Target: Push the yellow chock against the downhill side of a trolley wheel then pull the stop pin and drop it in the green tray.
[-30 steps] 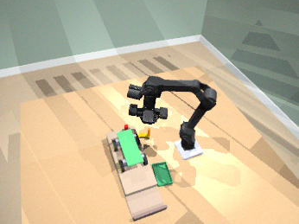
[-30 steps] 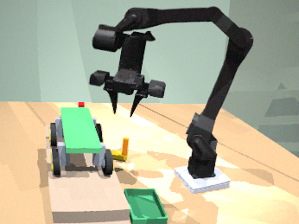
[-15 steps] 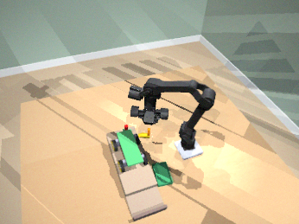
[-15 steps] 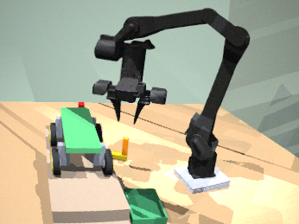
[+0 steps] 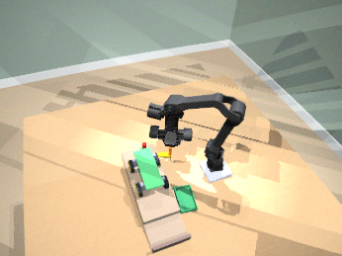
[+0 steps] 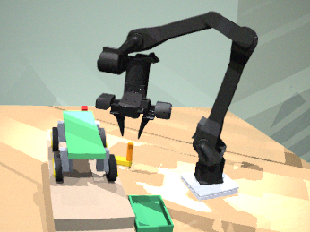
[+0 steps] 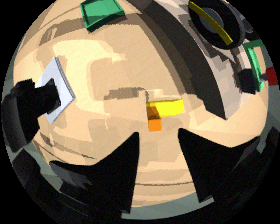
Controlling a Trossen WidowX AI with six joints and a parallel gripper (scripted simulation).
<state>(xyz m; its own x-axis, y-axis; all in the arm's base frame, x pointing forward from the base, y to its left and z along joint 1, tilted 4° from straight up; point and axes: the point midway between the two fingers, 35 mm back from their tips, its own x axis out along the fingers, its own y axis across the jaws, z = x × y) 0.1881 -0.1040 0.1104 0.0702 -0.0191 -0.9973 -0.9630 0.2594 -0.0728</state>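
My gripper tip is 20 mm short of the chock and 60 mm above it. Round my gripper tip: trolley: 120 mm ahead, 160 mm to the left, 30 mm above; red-headed stop pin: 120 mm ahead, 40 mm to the left, 50 mm above.
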